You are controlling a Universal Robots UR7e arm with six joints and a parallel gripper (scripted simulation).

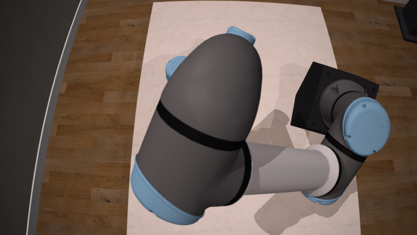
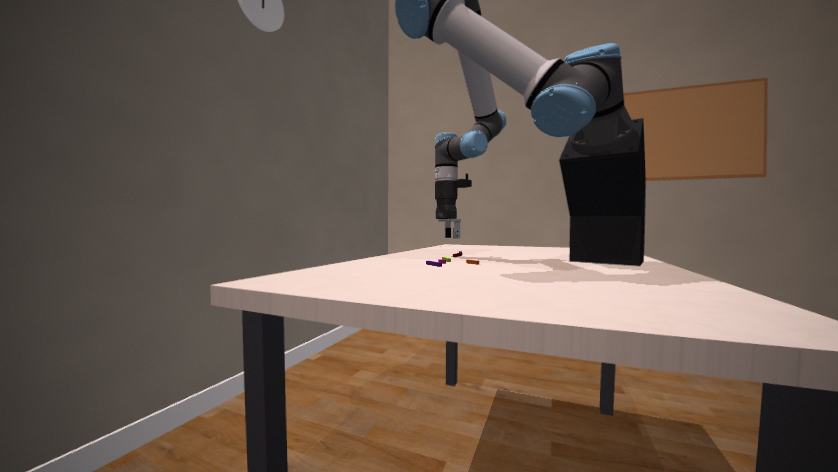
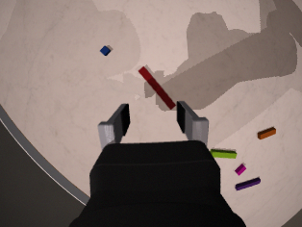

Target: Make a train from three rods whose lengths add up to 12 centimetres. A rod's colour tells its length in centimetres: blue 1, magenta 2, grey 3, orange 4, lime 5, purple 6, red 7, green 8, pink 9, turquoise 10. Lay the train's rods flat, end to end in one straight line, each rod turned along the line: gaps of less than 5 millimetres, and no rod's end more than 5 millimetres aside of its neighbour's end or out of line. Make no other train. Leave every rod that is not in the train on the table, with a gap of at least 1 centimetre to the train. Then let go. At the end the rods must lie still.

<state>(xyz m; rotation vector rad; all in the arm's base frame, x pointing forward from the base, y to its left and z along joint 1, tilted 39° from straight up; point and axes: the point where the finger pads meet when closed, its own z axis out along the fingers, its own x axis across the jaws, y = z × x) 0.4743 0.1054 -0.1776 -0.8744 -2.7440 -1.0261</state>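
Right now my hand is 60 mm past the magenta rod, 200 mm to the right of it and 80 mm above it. Round my hand: red rod (20 mm behind, 10 mm to the right, 80 mm below); then blue rod (10 mm ahead, 100 mm to the right, 80 mm below); then lime rod (50 mm behind, 140 mm to the left, 80 mm below).
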